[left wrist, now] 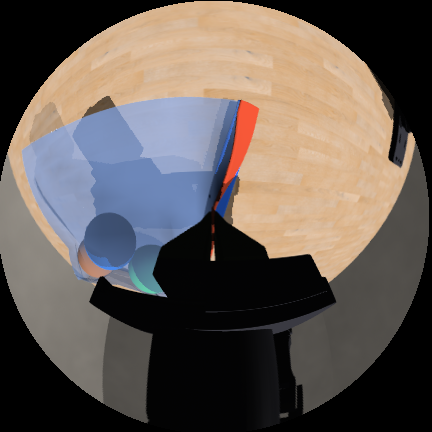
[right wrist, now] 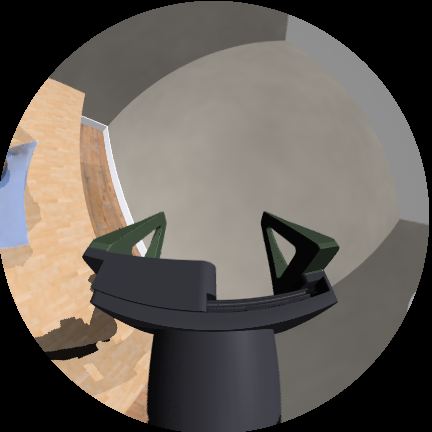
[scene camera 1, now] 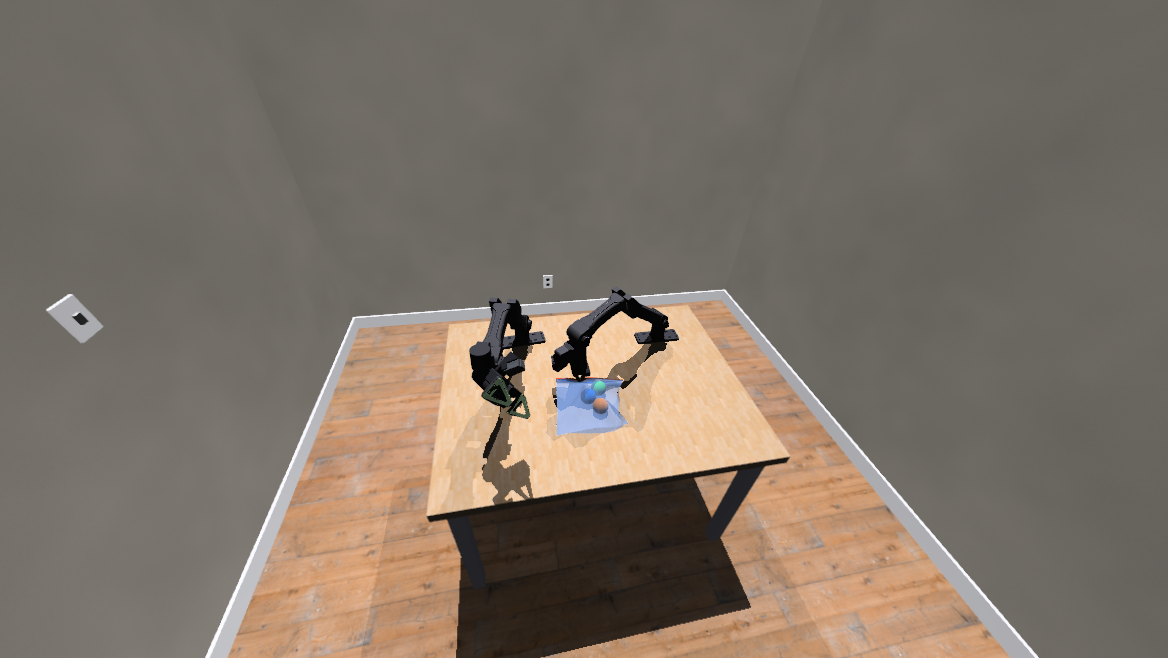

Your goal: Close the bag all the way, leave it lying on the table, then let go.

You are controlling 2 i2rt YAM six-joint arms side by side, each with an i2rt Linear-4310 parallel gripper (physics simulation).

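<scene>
The see-through blue bag lies on the table. A blue ball, a green ball and an orange ball show in it. Its red edge strip is bent and runs in between the fingertips of my left gripper, which is shut on the bag's edge. The fingers hide part of the strip, and I cannot tell how far the bag is closed. My right gripper is open and empty, apart from the bag, at its left in the scene view.
The bag lies near the middle of the wooden table. The two black arms reach in from its far side. The table's front edge is on the near side in the scene view. Dark arm shadows fall on the table.
</scene>
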